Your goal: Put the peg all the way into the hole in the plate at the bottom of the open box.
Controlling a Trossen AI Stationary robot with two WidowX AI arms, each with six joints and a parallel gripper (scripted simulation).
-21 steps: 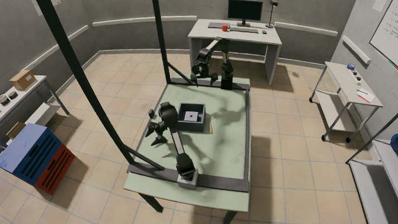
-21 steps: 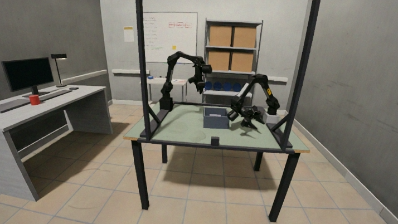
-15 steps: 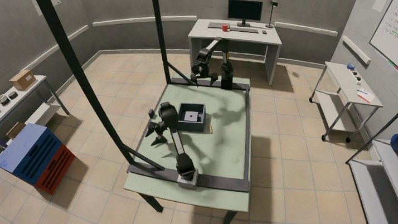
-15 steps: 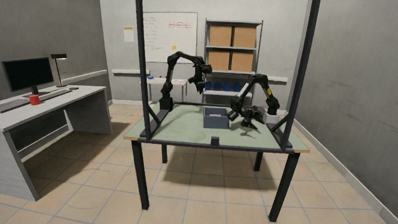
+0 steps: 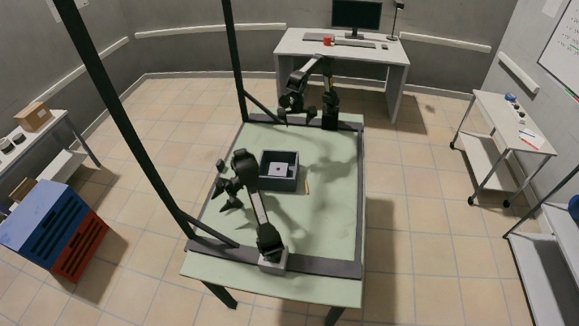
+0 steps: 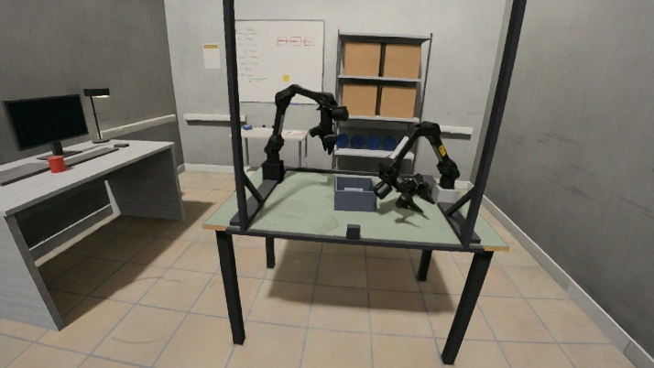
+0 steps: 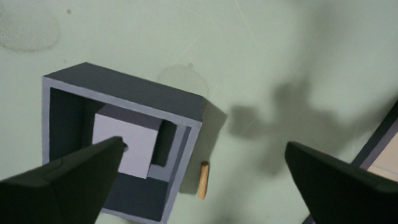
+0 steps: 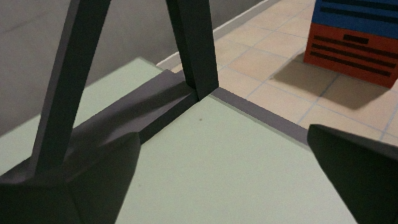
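Right now the wooden peg is 310 mm ahead of my right hand, 270 mm to the left of it and 110 mm below it. Also, from my right hand: dark frame rail 560 mm ahead, 360 mm to the left, 100 mm below; plate 300 mm to the left, 150 mm ahead, 70 mm below; box 300 mm to the left, 150 mm ahead, 90 mm below.
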